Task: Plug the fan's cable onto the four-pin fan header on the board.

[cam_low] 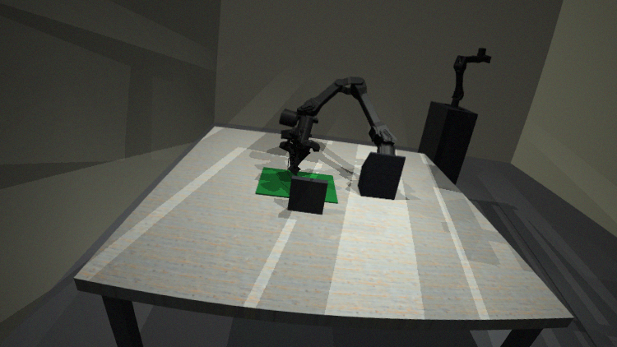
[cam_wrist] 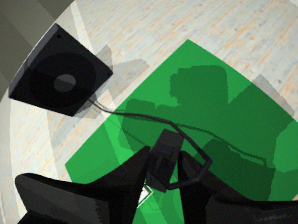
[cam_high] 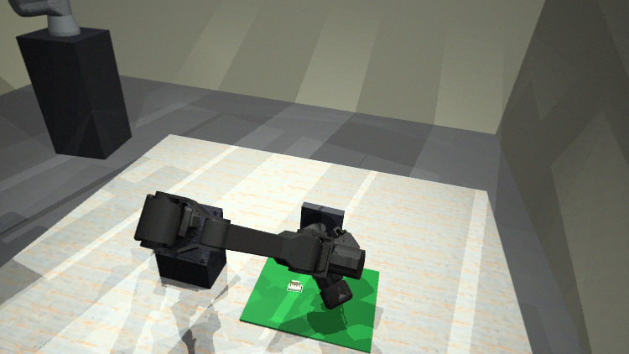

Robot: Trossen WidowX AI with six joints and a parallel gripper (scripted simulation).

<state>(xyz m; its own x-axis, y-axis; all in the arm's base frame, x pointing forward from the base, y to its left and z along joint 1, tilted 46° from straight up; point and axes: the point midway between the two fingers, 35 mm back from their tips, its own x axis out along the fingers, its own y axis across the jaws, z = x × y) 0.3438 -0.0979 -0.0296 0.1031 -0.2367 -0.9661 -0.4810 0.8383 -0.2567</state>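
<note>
My gripper tip is 90 mm above the green board, 30 mm past it and 10 mm to the left of it. Round my gripper tip: white four-pin fan header (80 mm below, 80 mm behind); fan cable plug (10 mm below, 10 mm behind); black fan box (190 mm to the left, 40 mm behind, 20 mm below).
</note>
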